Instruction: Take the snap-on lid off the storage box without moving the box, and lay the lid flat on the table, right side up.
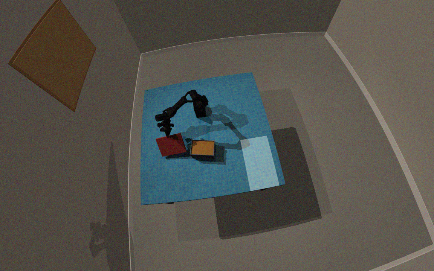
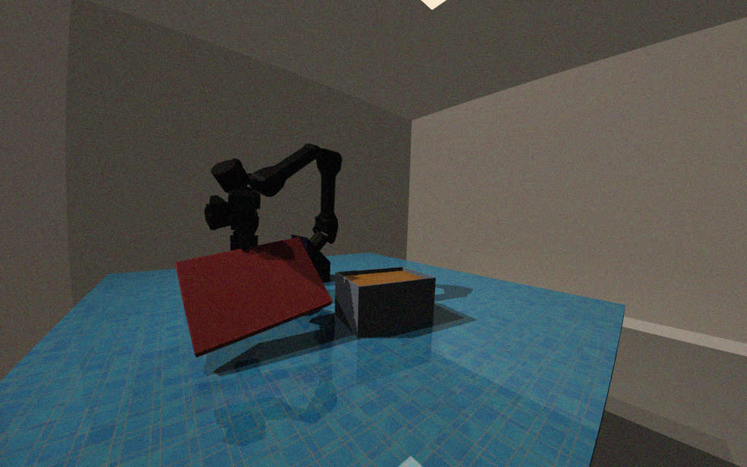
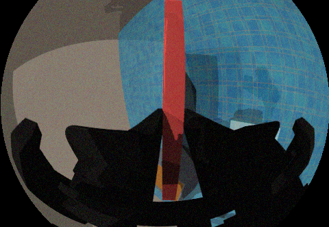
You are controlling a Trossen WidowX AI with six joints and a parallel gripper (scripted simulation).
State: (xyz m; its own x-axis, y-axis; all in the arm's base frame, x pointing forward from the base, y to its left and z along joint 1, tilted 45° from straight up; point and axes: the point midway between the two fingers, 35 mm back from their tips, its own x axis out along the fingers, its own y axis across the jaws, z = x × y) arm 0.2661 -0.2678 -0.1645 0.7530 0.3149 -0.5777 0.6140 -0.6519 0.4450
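My gripper tip is 60 mm short of the red lid, 10 mm to the right of it and 50 mm above it. From my gripper tip the other things lie so: storage box 130 mm ahead, 280 mm to the left, 110 mm below.
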